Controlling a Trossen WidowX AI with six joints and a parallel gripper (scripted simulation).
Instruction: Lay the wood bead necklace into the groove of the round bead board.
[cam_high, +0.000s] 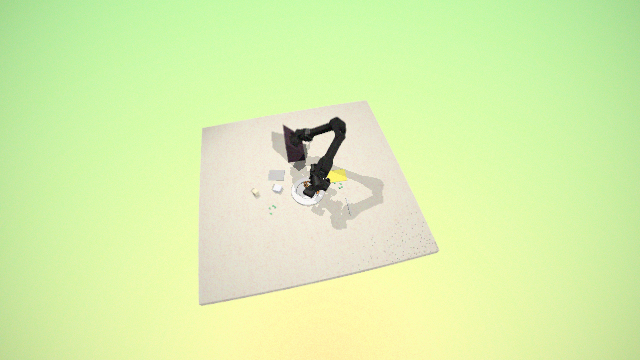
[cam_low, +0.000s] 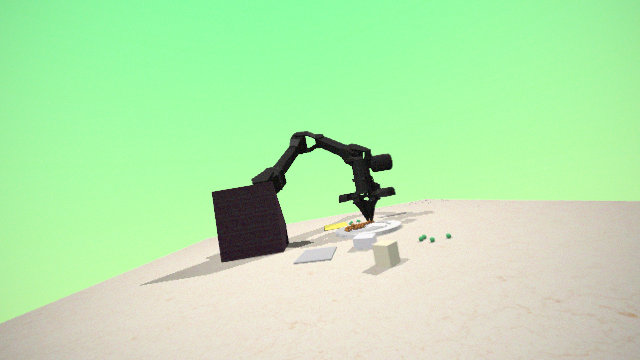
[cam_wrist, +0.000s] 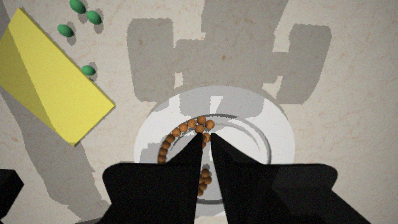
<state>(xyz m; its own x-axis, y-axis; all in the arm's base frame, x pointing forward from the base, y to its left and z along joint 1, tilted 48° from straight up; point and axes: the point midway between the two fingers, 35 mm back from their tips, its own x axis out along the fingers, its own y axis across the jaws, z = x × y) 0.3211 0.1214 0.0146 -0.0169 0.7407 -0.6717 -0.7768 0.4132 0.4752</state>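
Now: gripper tip 2 cm past the round white bead board, 5 cm to the left of it and 1 cm above it. From my gripper tip the other things lie so: thin white strip (13 cm ahead, 18 cm to the left, 2 cm below); yellow card (11 cm behind, 15 cm to the left, 2 cm below); grey flat plate (18 cm behind, 23 cm to the right, 2 cm below).
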